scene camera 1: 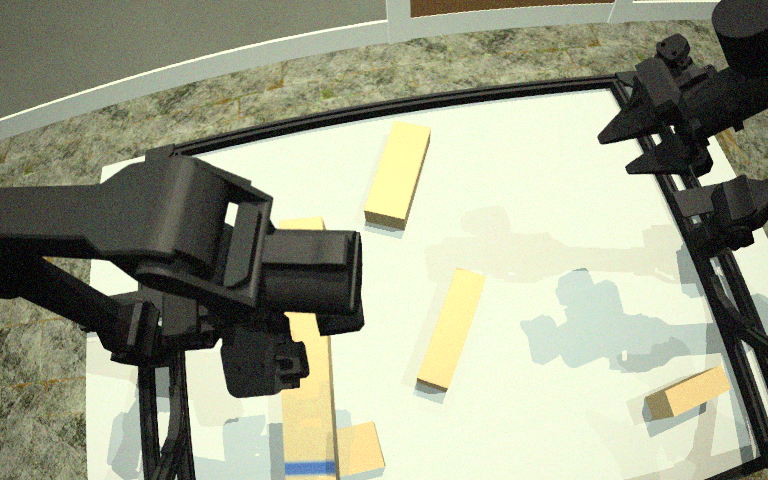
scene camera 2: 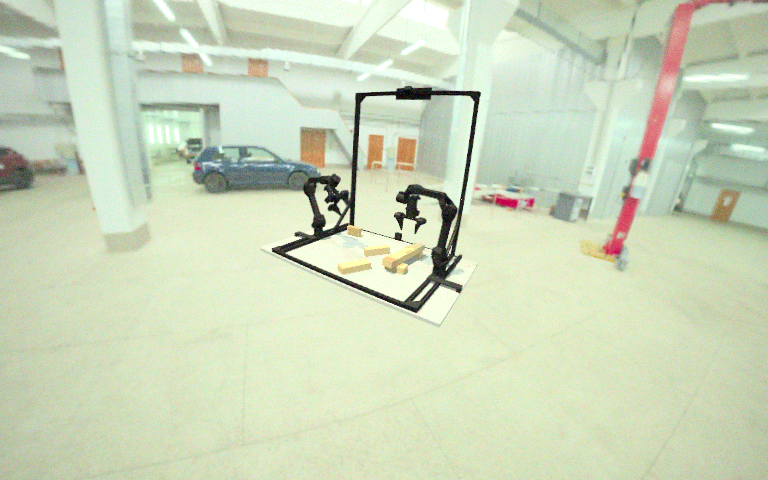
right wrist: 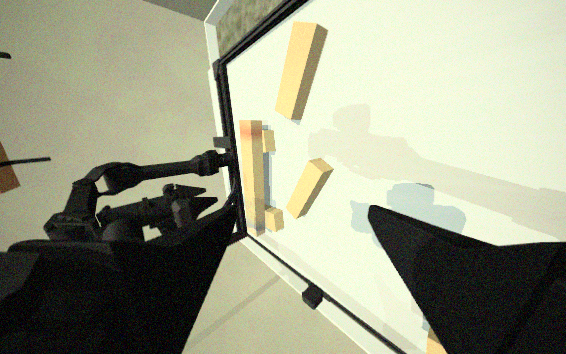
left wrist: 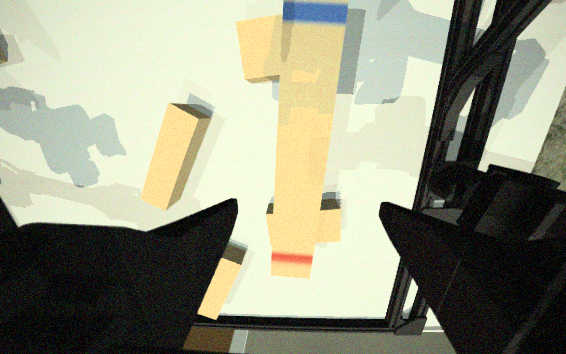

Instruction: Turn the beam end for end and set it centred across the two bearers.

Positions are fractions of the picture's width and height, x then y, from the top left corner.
Note:
My left gripper (scene camera 1: 0.37, 0.69) is open, holding nothing. Also in view: a long beam (scene camera 1: 0.40, 0.86). My right gripper (scene camera 1: 0.80, 0.33) is open, with nothing in its grasp.
The long beam is seen too in the right wrist view (right wrist: 0.44, 0.37) and in the left wrist view (left wrist: 0.55, 0.13). My left gripper also shows in the right wrist view (right wrist: 0.37, 0.55) and in the left wrist view (left wrist: 0.55, 0.58). My right gripper is seen too in the right wrist view (right wrist: 0.53, 0.60).

